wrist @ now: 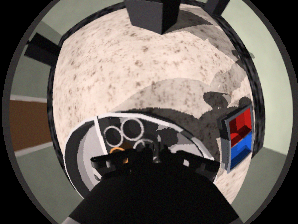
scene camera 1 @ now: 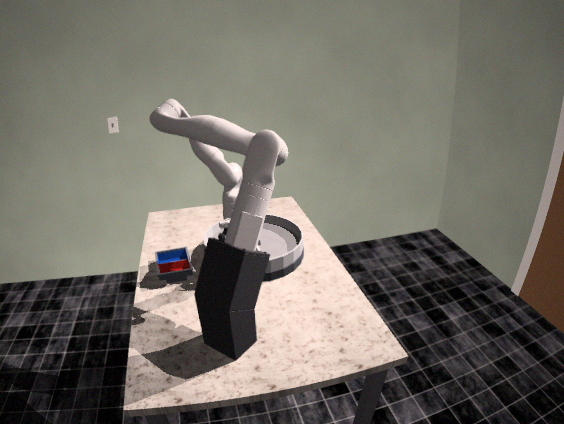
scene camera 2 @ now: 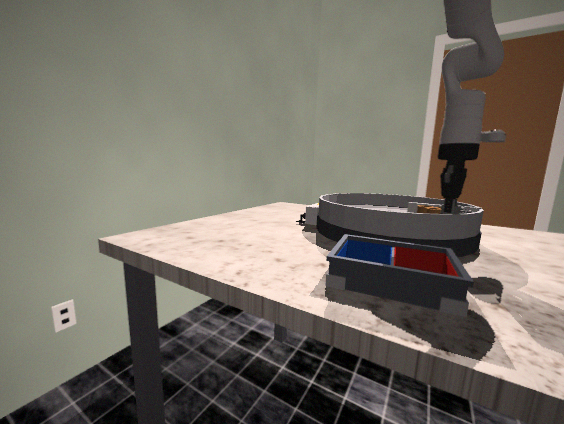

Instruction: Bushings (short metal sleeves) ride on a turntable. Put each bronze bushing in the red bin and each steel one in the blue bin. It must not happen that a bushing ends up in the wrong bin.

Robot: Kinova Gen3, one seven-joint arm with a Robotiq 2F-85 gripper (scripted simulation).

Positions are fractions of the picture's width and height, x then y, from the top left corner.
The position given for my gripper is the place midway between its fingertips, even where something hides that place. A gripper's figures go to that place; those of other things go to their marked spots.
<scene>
My gripper (wrist: 0.53,0.65) is 0.17 m from the lens. A turntable (wrist: 0.30,0.65): 0.27 m from the lens.
</scene>
